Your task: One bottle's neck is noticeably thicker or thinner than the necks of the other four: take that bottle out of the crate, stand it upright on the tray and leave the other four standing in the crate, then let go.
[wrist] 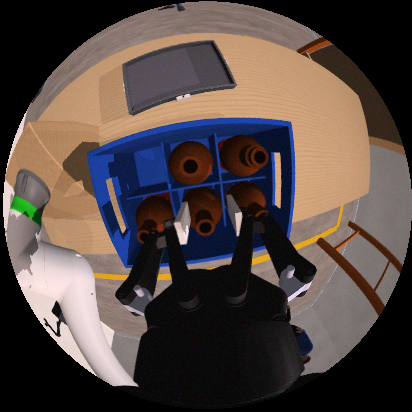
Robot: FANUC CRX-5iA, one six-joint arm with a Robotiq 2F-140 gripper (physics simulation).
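Where they show: gripper, fingertip midpoint: [207,206]; arm's base at its link origin: [32,185].
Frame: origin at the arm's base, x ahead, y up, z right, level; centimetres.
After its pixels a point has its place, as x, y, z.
A blue crate [215,121] @[44.2, 1.6, -1.3] with six compartments holds five brown bottles. In the far row, one bottle [192,156] @[41.5, 0.3, 2.6] stands in the middle and another [237,155] @[48.0, -3.3, 2.8] at the right; the far left compartment is empty. The near row holds a left bottle [154,214] @[34.7, -3.5, 11.1], a middle bottle [202,200] @[42.6, -3.7, 9.5] and a right bottle [245,194] @[49.6, -3.9, 9.1]. The far right bottle's neck shows stepped rings; which neck differs in thickness I cannot tell surely. My gripper [207,206] @[43.3, -3.6, 10.6] is partly open and empty, its pads on either side of the near middle bottle's neck in this view. The fingers partly cover the near row. A dark grey tray [160,75] @[34.6, -15.4, -19.8] lies beyond the crate.
The crate and tray stand on a wooden table [320,125] @[83.3, -15.9, -9.8]. The crate's divider walls and its end walls with handle slots surround the bottles. A white robot arm part [75,275] @[16.1, 4.9, 19.4] with a green ring is at the left. Brown rails [350,270] stand at the lower right.
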